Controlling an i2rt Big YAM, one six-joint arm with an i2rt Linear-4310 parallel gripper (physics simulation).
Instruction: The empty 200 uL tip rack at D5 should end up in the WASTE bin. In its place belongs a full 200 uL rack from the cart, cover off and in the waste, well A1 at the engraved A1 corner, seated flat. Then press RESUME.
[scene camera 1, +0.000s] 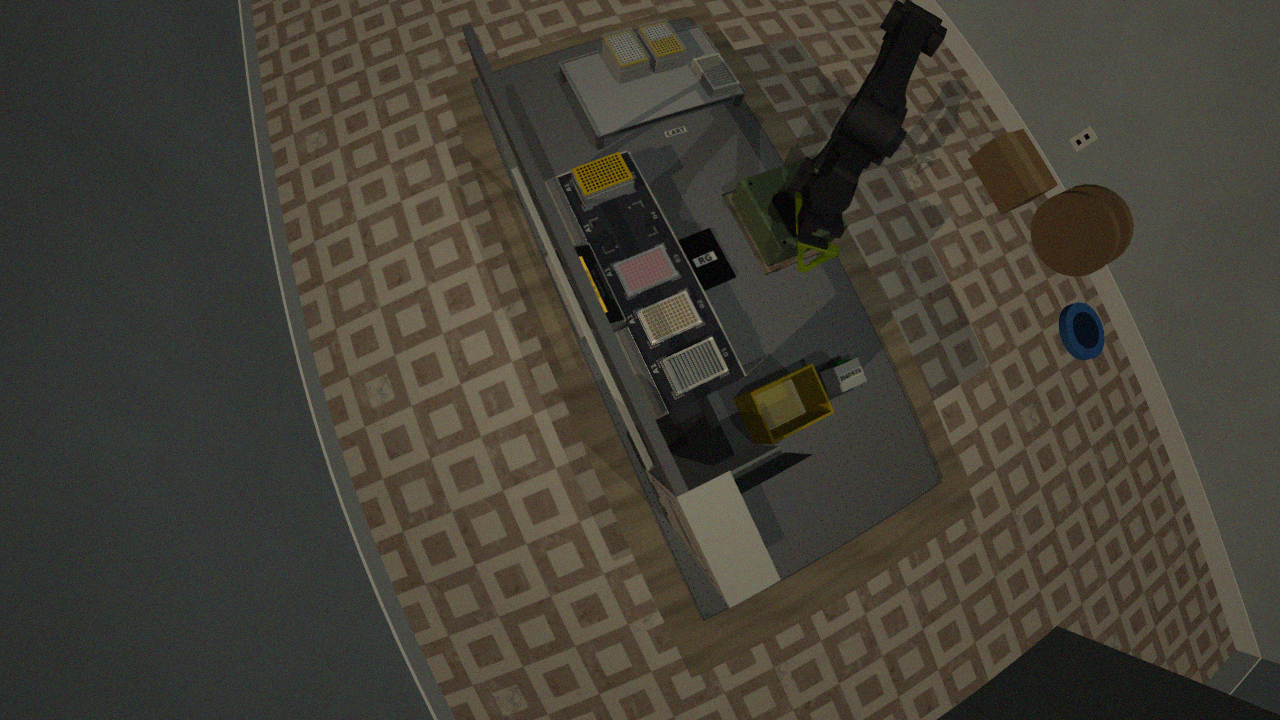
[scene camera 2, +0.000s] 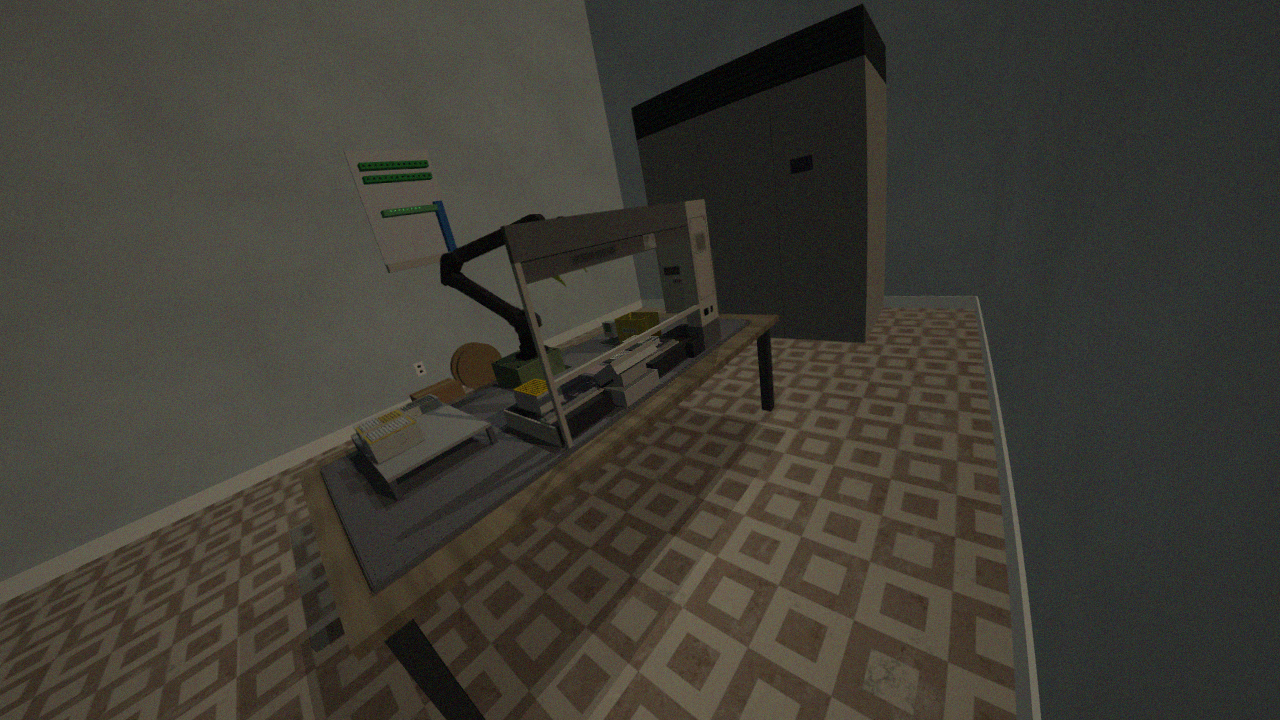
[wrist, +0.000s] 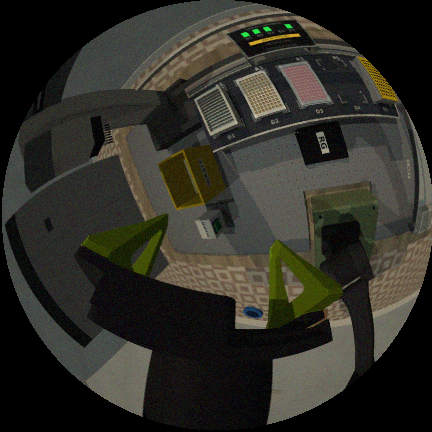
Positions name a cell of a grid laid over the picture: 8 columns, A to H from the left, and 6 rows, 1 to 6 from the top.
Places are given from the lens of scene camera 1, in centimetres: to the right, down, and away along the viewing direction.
gripper (scene camera 1: F3): 28, -19, 75
tan rack (scene camera 1: E3): 6, -9, 101
cart (scene camera 1: D1): -8, -68, 111
The marked spots on the cart and the tan rack are 61 cm apart.
